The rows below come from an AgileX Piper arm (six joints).
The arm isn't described. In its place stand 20 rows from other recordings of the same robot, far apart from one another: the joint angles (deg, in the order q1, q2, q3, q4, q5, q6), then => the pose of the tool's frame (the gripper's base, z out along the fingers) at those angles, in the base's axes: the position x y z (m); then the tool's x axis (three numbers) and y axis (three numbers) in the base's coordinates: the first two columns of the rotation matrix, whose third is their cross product.
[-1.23, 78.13, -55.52, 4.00, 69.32, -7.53] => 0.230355 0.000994 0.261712 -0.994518 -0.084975 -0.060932 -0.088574 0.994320 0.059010
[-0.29, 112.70, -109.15, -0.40, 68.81, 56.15] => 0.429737 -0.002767 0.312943 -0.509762 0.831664 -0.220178 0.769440 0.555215 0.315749
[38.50, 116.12, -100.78, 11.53, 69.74, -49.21] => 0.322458 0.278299 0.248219 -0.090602 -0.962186 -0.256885 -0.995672 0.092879 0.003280
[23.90, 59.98, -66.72, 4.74, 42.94, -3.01] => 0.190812 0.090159 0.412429 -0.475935 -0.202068 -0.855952 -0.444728 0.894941 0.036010
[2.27, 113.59, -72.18, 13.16, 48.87, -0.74] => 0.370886 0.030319 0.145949 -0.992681 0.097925 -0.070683 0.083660 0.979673 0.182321
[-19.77, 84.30, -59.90, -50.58, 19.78, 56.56] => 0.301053 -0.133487 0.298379 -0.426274 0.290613 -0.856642 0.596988 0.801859 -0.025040
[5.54, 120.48, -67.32, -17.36, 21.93, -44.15] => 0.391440 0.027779 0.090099 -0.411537 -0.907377 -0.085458 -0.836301 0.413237 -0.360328
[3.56, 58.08, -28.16, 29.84, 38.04, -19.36] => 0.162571 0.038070 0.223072 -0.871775 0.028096 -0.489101 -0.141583 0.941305 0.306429
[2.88, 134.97, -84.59, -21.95, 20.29, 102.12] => 0.457798 0.011220 0.051138 -0.128153 0.975242 -0.180224 0.890874 0.193053 0.411185
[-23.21, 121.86, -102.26, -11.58, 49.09, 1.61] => 0.427198 -0.198206 0.220303 -0.862719 0.256912 -0.435560 0.363948 0.913448 -0.182085
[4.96, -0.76, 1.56, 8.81, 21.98, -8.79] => 0.051556 0.009710 0.170748 -0.298866 -0.036630 -0.953592 -0.143967 0.989557 0.007110
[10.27, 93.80, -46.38, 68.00, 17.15, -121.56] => 0.305106 0.080567 0.183213 -0.148388 -0.822536 -0.549014 -0.806730 0.421780 -0.413870
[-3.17, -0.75, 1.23, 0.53, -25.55, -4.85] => 0.044025 -0.002802 0.245167 0.494289 -0.103720 -0.863088 0.096706 0.993255 -0.063980
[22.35, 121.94, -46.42, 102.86, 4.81, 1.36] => 0.291593 0.127932 0.028221 -0.179648 0.970521 0.160673 0.939248 0.120662 0.321332
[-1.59, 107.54, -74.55, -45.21, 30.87, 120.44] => 0.406114 -0.044422 0.216643 0.111525 0.913277 -0.391774 0.808444 0.145882 0.570207
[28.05, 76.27, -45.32, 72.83, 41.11, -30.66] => 0.202125 0.172473 0.270637 -0.931298 0.034858 -0.362587 -0.284471 0.552115 0.783738
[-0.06, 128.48, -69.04, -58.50, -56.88, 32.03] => 0.431028 0.064533 0.111536 -0.152031 -0.117684 -0.981345 -0.722461 0.690800 0.029083
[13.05, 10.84, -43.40, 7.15, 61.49, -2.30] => -0.004119 0.009262 0.347885 -0.398531 -0.072314 -0.914300 -0.314201 0.947328 0.062029
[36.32, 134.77, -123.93, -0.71, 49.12, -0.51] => 0.427722 0.313365 0.218128 -0.649600 -0.498640 -0.573914 -0.599071 0.800506 -0.017436
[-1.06, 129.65, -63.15, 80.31, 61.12, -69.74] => 0.359461 0.071908 0.060889 -0.981819 0.025123 -0.188151 -0.149591 0.507770 0.848405
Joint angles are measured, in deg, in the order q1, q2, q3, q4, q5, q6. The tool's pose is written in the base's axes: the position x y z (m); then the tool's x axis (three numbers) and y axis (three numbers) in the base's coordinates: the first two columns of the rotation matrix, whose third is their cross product. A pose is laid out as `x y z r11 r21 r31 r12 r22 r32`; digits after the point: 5 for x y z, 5 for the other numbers.
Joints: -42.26, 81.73, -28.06, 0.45, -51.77, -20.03
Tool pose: 0.19986 -0.18236 0.23915 -0.19119 -0.28289 -0.93991 0.65072 0.68037 -0.33714
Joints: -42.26, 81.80, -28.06, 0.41, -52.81, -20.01
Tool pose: 0.19992 -0.18236 0.24047 -0.17942 -0.29382 -0.93887 0.65458 0.67678 -0.33689
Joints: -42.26, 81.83, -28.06, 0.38, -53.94, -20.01
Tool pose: 0.19988 -0.18228 0.24211 -0.16628 -0.30629 -0.93730 0.65906 0.67252 -0.33668
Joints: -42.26, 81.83, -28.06, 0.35, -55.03, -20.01
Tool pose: 0.19977 -0.18214 0.24384 -0.15327 -0.31862 -0.93541 0.66349 0.66831 -0.33636
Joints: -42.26, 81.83, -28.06, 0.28, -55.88, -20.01
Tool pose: 0.19971 -0.18197 0.24518 -0.14328 -0.32867 -0.93351 0.66641 0.66532 -0.33653
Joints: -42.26, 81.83, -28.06, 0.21, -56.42, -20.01
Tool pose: 0.19969 -0.18183 0.24603 -0.13700 -0.33529 -0.93210 0.66798 0.66357 -0.33687
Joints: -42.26, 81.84, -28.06, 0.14, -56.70, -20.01
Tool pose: 0.19973 -0.18173 0.24642 -0.13395 -0.33893 -0.93123 0.66836 0.66291 -0.33741
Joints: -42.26, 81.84, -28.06, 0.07, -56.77, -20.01
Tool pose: 0.19978 -0.18165 0.24653 -0.13331 -0.34037 -0.93079 0.66788 0.66304 -0.33811
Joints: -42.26, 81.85, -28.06, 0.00, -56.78, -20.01
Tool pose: 0.19985 -0.18160 0.24650 -0.13350 -0.34105 -0.93052 0.66709 0.66345 -0.33887
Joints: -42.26, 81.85, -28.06, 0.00, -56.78, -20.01
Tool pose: 0.19985 -0.18160 0.24650 -0.13350 -0.34105 -0.93052 0.66709 0.66345 -0.33887
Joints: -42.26, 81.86, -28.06, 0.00, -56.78, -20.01
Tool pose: 0.19987 -0.18161 0.24645 -0.13362 -0.34094 -0.93054 0.66704 0.66349 -0.33887
